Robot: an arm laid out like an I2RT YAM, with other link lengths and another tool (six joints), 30 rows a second.
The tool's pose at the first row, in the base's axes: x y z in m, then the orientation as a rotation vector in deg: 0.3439, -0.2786, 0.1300, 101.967, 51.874, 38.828
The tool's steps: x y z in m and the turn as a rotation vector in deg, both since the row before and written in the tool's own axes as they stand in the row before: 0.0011, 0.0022, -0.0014, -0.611, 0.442, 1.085; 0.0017, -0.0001, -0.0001, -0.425, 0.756, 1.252; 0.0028, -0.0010, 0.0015, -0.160, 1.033, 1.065; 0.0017, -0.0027, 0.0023, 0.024, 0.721, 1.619; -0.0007, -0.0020, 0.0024, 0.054, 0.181, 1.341; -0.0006, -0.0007, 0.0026, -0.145, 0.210, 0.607; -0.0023, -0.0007, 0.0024, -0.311, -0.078, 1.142; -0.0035, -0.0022, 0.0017, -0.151, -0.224, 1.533
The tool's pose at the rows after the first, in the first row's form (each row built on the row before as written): 0.3440, -0.2775, 0.1326, 101.945, 50.967, 40.149; 0.3449, -0.2760, 0.1326, 102.103, 50.216, 41.809; 0.3474, -0.2742, 0.1314, 102.316, 49.931, 43.527; 0.3496, -0.2732, 0.1283, 103.061, 49.063, 45.249; 0.3508, -0.2743, 0.1255, 103.805, 48.081, 46.266; 0.3525, -0.2758, 0.1239, 103.956, 47.624, 46.898; 0.3531, -0.2786, 0.1221, 104.329, 46.436, 47.638; 0.3522, -0.2815, 0.1188, 105.085, 44.903, 48.440
